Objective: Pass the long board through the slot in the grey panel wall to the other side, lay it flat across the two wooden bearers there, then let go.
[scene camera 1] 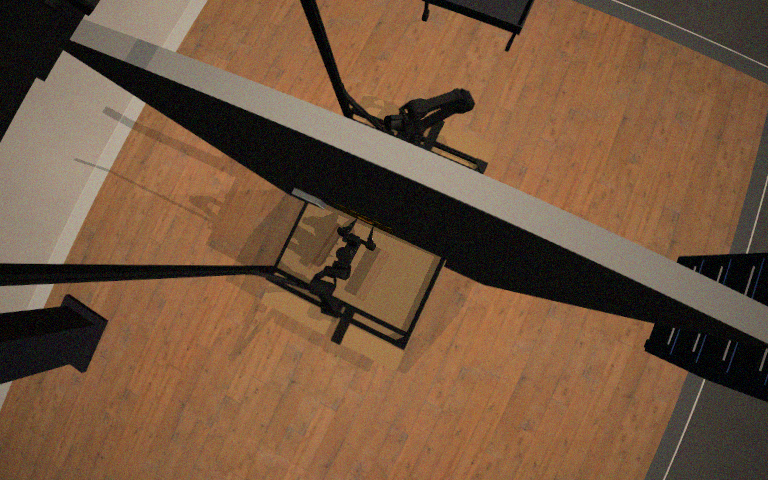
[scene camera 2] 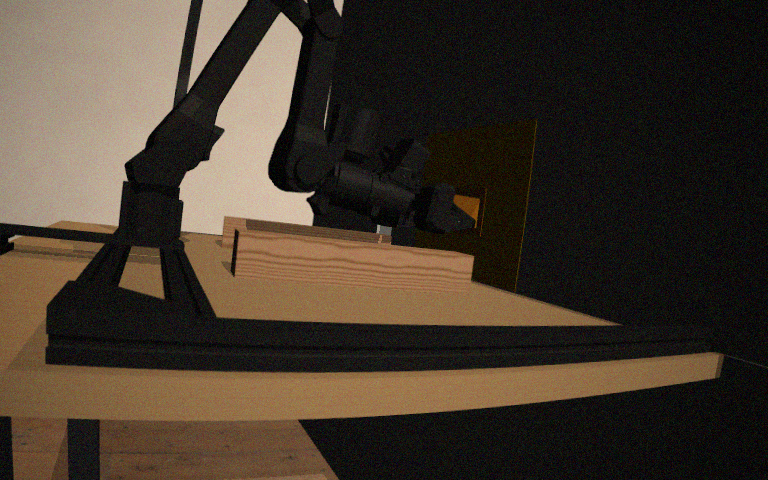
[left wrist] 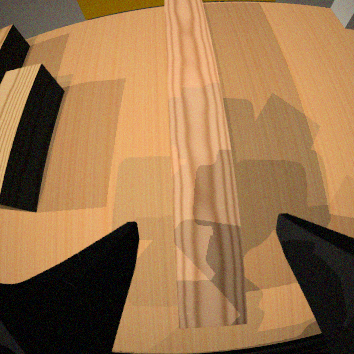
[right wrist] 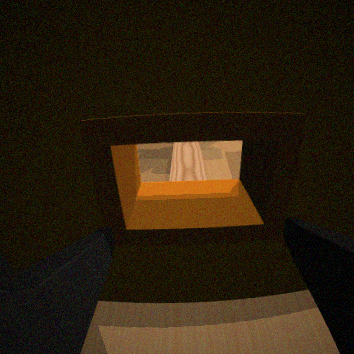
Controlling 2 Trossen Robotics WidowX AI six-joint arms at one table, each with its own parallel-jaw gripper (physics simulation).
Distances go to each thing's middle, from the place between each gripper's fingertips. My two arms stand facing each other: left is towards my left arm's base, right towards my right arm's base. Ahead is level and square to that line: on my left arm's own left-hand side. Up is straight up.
Labels:
Now: the slot [scene camera 2: 471, 200] 40 mm to the left of my right hand and 20 mm above it.
I see my left gripper 32 cm to the left of the slot and 3 cm below it.

